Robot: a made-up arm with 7 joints.
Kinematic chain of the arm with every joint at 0, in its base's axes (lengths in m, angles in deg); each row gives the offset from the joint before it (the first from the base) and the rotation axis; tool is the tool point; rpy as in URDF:
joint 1: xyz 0 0 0.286 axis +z
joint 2: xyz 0 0 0 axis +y
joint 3: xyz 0 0 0.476 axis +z
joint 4: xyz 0.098 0 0 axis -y
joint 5: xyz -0.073 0 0.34 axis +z
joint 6: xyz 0 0 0 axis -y
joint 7: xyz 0.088 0 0 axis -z
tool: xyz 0 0 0 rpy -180 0 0
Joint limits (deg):
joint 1: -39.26..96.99
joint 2: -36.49..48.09
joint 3: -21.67..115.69
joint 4: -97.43..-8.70
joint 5: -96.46..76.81
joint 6: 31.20..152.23
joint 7: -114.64..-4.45
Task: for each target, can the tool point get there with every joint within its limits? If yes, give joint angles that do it. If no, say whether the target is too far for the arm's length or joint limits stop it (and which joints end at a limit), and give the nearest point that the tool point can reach.
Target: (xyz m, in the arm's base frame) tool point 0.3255 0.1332 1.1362
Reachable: yes | joints -3.46 14.64 59.00 -20.30 -55.97 89.98 -30.72
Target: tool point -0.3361 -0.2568 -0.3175
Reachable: no: joint limits stop it (at a limit: joint 2, joint 3, joint 4, joint 6) | nearest point -0.4887 -0.3734 0.4908 | short by 0.831 m
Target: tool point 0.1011 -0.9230 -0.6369
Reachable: no: too far | nearest point 0.3758 -0.5709 0.2371 | short by 0.981 m
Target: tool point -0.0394 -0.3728 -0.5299
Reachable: no: joint limits stop it (at a limit: joint 1, joint 2, joint 3, joint 4, joint 6) | nearest point 0.3617 -0.5263 0.2375 | short by 0.879 m
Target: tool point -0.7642 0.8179 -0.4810
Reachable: no: too far | nearest point -0.3360 0.6228 0.2601 | short by 0.878 m
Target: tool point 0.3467 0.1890 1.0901
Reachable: yes | joints 32.50 10.41 -6.42 -23.78 0.45 54.90 -51.29
